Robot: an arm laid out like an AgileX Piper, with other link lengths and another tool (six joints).
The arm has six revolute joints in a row. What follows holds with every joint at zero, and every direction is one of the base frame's. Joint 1 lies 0.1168 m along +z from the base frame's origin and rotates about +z. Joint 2 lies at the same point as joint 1 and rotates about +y. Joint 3 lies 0.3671 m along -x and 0.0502 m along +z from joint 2 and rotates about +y. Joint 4 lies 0.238 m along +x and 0.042 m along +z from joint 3 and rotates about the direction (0.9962, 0, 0.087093). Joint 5 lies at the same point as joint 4 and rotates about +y. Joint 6 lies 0.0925 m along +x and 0.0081 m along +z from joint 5 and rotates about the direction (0.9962, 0, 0.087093). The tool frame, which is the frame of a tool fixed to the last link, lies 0.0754 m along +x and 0.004 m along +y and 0.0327 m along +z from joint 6; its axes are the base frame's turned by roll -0.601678, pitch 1.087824 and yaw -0.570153 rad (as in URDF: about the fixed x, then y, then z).
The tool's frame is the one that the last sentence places.
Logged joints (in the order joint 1, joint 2, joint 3, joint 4, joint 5, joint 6), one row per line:
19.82 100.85 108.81 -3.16 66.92 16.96
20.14 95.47 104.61 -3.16 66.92 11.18
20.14 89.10 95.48 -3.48 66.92 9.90
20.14 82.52 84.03 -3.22 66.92 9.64
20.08 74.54 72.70 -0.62 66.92 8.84
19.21 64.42 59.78 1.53 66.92 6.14
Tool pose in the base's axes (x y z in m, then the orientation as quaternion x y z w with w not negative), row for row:
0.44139 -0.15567 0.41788 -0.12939 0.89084 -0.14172 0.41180
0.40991 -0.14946 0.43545 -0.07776 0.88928 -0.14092 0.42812
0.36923 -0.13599 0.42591 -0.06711 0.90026 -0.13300 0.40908
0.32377 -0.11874 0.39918 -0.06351 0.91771 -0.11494 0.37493
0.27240 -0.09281 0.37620 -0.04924 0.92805 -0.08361 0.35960
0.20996 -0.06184 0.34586 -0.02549 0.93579 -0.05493 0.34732
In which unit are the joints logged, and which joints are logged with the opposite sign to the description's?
The joints are logged in degrees. Opposite sign: joint 1, joint 3, joint 6.
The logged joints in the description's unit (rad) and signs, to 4 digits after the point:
-0.3459 1.7602 -1.8991 -0.0552 1.1680 -0.2960
-0.3515 1.6663 -1.8258 -0.0552 1.1680 -0.1951
-0.3515 1.5551 -1.6664 -0.0607 1.1680 -0.1728
-0.3515 1.4402 -1.4666 -0.0562 1.1680 -0.1682
-0.3505 1.3010 -1.2689 -0.0108 1.1680 -0.1543
-0.3353 1.1243 -1.0434 0.0267 1.1680 -0.1072

